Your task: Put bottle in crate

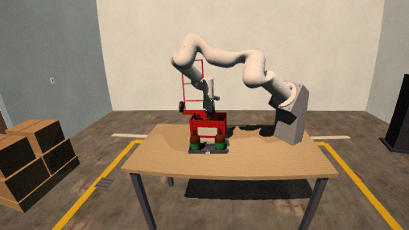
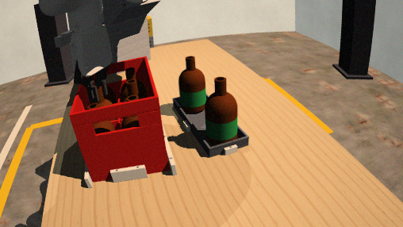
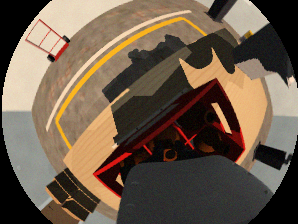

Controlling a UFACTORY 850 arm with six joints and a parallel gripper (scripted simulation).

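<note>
Right now my hand is 1 cm past the red crate, 4 cm to the right of it and 8 cm above it. From my hand the other things lie so: tray (9 cm behind, 25 cm to the left, 15 cm below).
</note>
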